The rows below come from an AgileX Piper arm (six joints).
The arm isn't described. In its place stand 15 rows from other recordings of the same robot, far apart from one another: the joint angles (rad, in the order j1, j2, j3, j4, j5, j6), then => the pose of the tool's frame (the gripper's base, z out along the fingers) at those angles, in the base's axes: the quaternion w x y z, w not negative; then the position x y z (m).
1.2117 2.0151 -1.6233 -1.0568 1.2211 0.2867 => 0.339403 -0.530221 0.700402 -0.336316 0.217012 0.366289 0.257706
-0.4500 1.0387 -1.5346 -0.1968 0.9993 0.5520 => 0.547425 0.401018 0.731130 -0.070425 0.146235 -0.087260 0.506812
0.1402 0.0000 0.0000 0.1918 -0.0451 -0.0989 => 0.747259 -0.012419 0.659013 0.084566 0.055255 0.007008 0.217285
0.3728 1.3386 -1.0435 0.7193 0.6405 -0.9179 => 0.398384 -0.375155 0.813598 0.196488 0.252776 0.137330 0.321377
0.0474 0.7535 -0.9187 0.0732 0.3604 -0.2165 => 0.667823 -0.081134 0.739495 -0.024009 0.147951 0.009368 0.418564
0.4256 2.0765 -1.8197 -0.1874 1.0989 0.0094 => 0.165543 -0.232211 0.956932 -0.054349 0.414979 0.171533 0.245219
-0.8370 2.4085 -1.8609 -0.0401 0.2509 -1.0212 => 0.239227 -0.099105 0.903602 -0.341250 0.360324 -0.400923 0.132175
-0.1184 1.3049 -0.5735 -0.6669 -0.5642 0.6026 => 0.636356 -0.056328 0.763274 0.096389 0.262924 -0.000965 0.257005
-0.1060 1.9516 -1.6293 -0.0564 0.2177 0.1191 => 0.530246 0.075196 0.844346 -0.016291 0.468856 -0.051000 0.294010
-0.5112 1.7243 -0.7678 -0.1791 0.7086 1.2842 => 0.018572 0.736298 0.674162 -0.055015 0.221633 -0.136418 0.128436
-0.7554 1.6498 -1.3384 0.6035 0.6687 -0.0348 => 0.389740 0.465942 0.786738 0.109743 0.290897 -0.229967 0.305997
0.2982 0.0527 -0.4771 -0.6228 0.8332 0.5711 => 0.633086 0.070811 0.769705 -0.041729 0.019236 -0.035186 0.300631
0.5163 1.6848 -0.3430 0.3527 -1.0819 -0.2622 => 0.636709 -0.135418 0.758967 0.015262 0.234856 0.101407 0.150518
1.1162 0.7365 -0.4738 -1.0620 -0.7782 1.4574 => 0.361476 -0.407350 0.477371 0.689578 0.009906 0.147324 0.338489
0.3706 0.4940 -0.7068 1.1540 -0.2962 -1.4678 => 0.833418 -0.078543 0.544114 -0.056435 0.085879 0.007312 0.422000
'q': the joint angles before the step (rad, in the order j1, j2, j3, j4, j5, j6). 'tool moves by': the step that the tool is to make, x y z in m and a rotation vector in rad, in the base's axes. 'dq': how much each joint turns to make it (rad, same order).
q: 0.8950 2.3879 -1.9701 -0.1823 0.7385 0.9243
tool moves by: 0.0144 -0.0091 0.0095 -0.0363 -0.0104 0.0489
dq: -0.0346 0.0051 -0.0511 0.0286 0.0546 -0.1160
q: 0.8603 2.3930 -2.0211 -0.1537 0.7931 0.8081
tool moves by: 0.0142 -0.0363 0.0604 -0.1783 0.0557 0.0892
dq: -0.0665 -0.0525 -0.1628 0.0246 0.3620 -0.2314
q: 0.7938 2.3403 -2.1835 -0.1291 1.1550 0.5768
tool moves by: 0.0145 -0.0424 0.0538 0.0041 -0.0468 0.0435
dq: -0.0858 -0.1045 -0.0145 0.0252 0.0664 -0.1484
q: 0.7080 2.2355 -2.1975 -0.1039 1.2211 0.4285
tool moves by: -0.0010 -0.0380 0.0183 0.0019 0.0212 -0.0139
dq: -0.0674 -0.1121 0.1229 0.0364 0.0000 -0.0564
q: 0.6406 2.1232 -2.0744 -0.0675 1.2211 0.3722
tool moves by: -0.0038 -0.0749 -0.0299 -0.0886 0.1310 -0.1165
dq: -0.1381 -0.1338 0.3237 0.0024 -0.0333 -0.0202
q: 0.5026 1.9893 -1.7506 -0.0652 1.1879 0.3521
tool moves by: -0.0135 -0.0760 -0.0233 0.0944 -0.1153 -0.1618
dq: -0.1687 -0.1836 0.3869 0.0371 -0.3472 -0.0002
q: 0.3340 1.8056 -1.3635 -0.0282 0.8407 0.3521
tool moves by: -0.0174 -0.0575 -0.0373 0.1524 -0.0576 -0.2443
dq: -0.1633 -0.0774 0.2834 0.1580 -0.2993 -0.0014
